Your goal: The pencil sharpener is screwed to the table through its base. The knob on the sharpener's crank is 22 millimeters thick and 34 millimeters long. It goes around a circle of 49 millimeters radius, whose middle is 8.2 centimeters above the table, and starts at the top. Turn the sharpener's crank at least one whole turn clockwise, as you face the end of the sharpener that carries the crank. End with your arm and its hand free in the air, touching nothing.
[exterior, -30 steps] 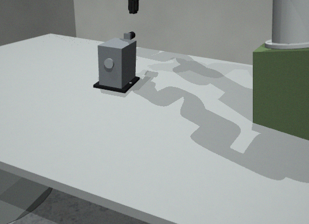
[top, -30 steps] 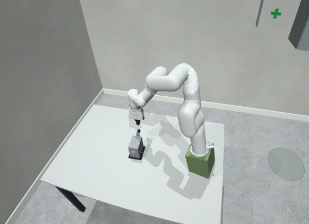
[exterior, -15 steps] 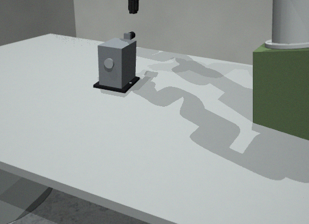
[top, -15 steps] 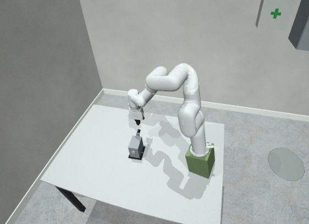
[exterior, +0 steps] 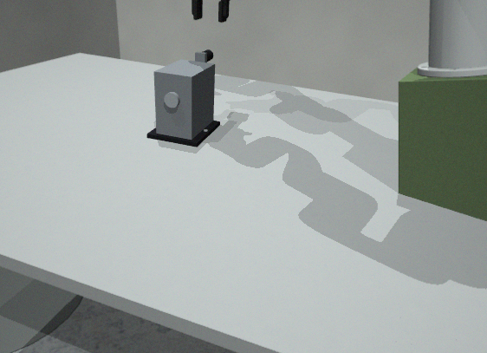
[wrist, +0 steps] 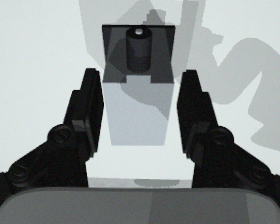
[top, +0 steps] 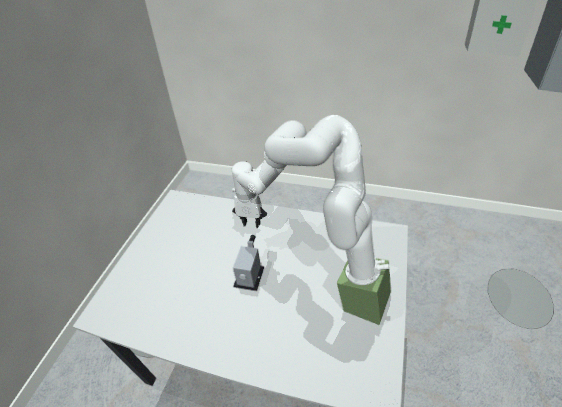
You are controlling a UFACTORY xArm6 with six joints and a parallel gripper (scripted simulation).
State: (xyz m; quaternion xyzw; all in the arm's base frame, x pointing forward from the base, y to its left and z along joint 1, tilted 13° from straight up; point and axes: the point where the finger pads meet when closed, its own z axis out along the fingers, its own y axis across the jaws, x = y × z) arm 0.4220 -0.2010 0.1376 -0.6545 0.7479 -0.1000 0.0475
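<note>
Right now the black knob is 9 cm below my hand and 2 cm to the left of it.
</note>
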